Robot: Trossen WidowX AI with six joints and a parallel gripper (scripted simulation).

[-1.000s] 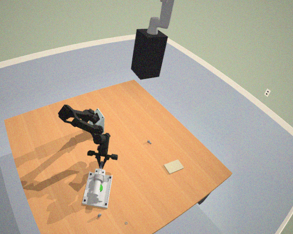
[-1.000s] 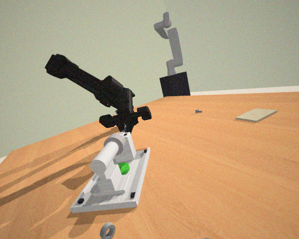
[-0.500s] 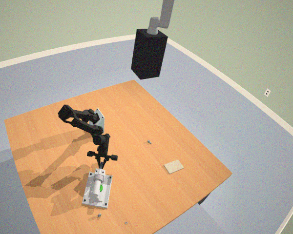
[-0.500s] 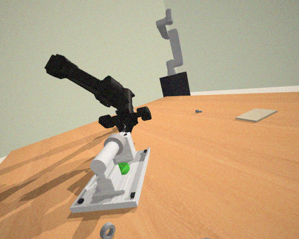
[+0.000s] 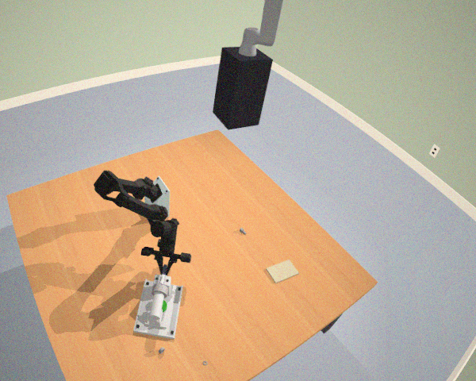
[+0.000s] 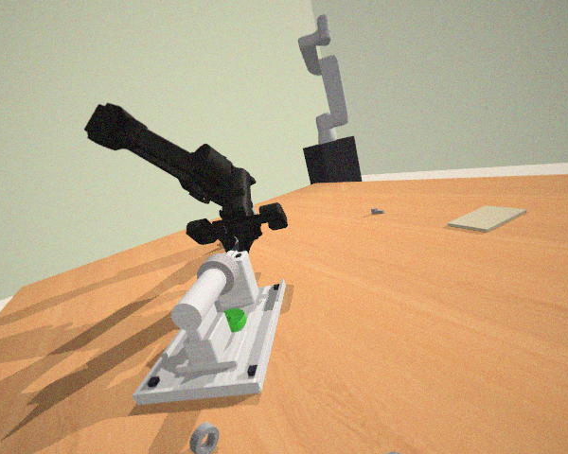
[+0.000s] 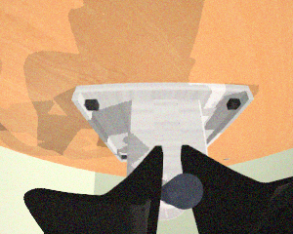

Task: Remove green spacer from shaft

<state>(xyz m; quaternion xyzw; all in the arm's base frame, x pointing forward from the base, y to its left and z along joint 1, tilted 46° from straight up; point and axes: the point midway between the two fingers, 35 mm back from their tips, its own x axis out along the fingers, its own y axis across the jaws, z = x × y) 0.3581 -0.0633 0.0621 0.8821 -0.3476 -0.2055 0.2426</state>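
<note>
The shaft is 50 mm ahead of my gripper tip, 30 mm to the right of it and 30 mm above it. From my gripper tip the other things lie so: grey bolt 430 mm to the left, 130 mm behind, 50 mm below; green spacer 90 mm ahead, 60 mm to the right, 40 mm below; flat beige tile 480 mm to the left, 130 mm ahead, 50 mm below.
</note>
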